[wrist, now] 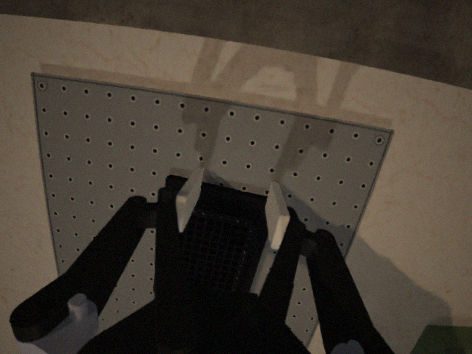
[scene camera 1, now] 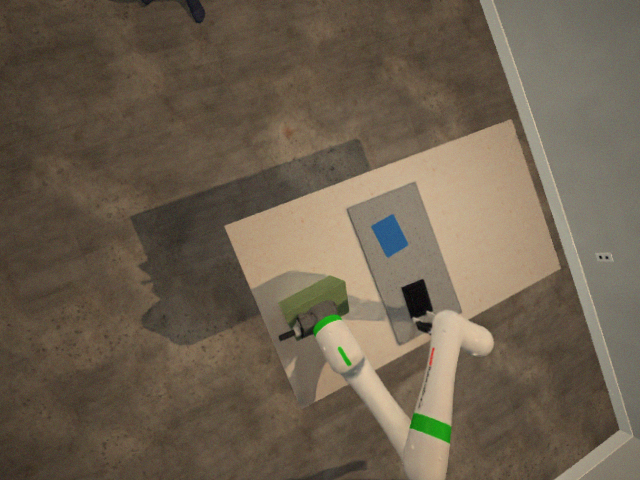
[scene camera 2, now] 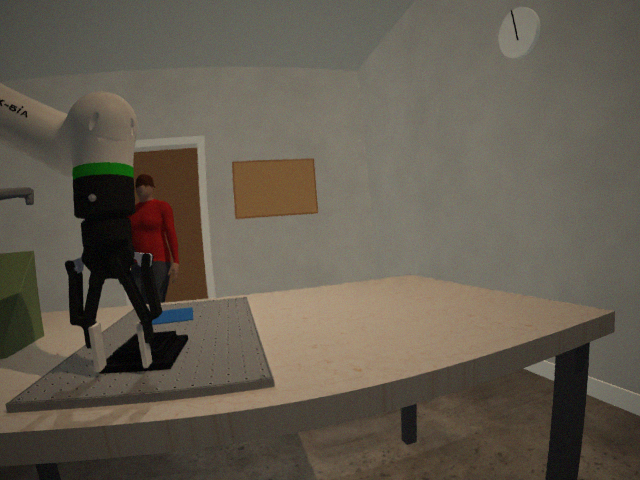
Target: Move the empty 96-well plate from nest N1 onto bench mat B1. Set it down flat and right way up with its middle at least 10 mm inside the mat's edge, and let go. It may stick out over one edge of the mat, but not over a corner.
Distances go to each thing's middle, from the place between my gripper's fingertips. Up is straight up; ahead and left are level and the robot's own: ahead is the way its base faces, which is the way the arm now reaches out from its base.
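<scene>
Black 96-well plate (scene camera 2: pixel 130 351): 90 mm to the left of my gripper, 10 mm ahead of it, 10 mm above it. Blue bench mat B1 (scene camera 1: pixel 387 231): 420 mm to the left of my gripper, 40 mm behind it, 10 mm below it. Going by their middles, of the things named here the blue bench mat B1 is the farthest from my gripper. With respect to the black nest N1 (scene camera 2: pixel 174 351), my gripper is 90 mm to the right of it, 10 mm short of it and 10 mm above it.
</scene>
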